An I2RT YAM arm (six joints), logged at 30 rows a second.
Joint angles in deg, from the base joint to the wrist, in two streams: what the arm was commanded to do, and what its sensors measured. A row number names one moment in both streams.
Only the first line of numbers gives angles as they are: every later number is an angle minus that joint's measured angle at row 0.
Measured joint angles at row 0:
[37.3 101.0 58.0 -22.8 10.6 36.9]
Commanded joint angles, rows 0 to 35:
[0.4 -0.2 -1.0 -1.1 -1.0 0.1]
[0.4 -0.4 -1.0 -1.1 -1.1 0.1]
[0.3 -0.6 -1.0 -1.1 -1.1 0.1]
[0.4 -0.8 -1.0 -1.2 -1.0 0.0]
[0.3 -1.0 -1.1 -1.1 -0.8 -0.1]
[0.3 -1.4 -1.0 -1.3 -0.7 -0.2]
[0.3 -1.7 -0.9 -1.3 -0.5 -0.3]
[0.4 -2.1 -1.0 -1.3 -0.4 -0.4]
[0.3 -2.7 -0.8 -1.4 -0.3 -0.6]
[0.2 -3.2 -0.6 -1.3 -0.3 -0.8]
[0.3 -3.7 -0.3 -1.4 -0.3 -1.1]
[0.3 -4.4 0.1 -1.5 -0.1 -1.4]
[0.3 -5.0 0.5 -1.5 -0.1 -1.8]
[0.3 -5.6 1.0 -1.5 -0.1 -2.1]
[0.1 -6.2 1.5 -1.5 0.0 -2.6]
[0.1 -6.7 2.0 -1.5 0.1 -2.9]
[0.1 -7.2 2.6 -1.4 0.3 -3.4]
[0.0 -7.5 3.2 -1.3 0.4 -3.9]
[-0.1 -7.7 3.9 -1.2 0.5 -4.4]
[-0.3 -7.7 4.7 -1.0 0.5 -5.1]
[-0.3 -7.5 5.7 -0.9 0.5 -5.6]
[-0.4 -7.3 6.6 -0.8 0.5 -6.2]
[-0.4 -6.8 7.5 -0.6 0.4 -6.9]
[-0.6 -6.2 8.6 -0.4 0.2 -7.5]
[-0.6 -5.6 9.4 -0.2 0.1 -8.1]
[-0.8 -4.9 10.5 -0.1 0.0 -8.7]
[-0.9 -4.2 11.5 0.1 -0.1 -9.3]
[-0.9 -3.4 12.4 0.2 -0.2 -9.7]
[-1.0 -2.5 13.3 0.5 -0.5 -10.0]
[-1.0 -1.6 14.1 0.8 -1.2 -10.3]
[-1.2 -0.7 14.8 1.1 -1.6 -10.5]
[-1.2 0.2 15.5 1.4 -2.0 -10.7]
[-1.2 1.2 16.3 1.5 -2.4 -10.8]
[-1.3 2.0 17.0 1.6 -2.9 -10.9]
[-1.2 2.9 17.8 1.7 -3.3 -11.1]
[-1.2 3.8 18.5 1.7 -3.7 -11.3]
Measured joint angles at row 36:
[-1.1 1.4 16.3 1.1 -2.2 -9.7]
